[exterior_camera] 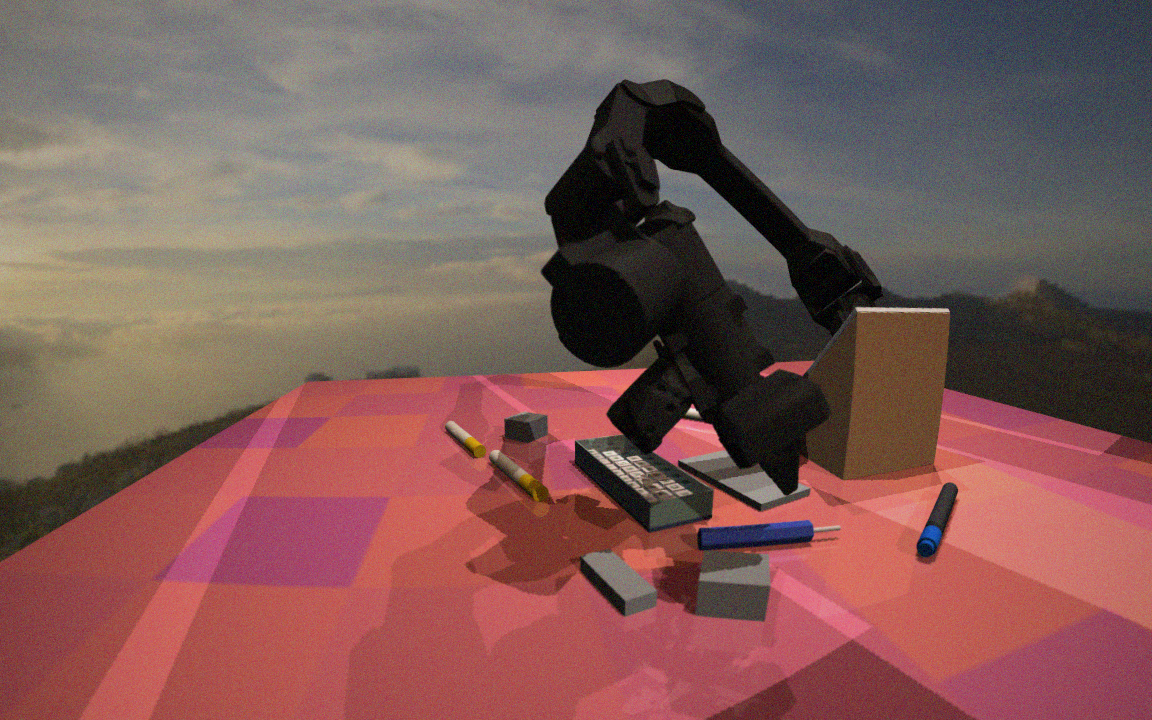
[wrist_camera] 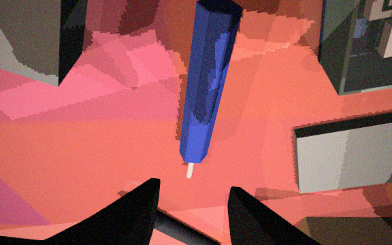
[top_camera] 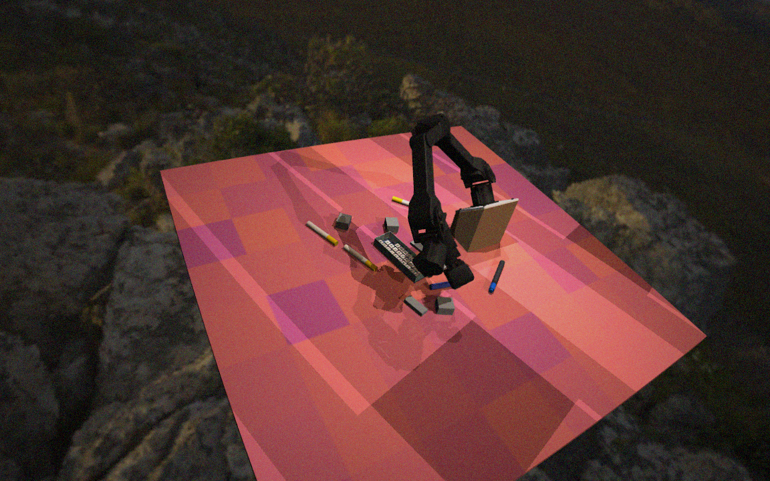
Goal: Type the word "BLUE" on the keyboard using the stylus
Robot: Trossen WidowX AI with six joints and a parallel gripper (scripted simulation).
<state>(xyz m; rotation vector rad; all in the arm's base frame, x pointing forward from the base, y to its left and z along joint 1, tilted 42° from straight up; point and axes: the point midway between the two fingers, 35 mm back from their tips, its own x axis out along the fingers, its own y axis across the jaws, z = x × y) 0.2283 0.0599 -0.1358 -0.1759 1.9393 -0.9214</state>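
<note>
Now: the stylus 1 cm behind my gripper tip and 4 cm below it. Round my gripper tip: flat grey plate (4 cm behind, 13 cm to the right, 5 cm below); blue-capped marker (13 cm behind, 5 cm to the left, 4 cm below).
</note>
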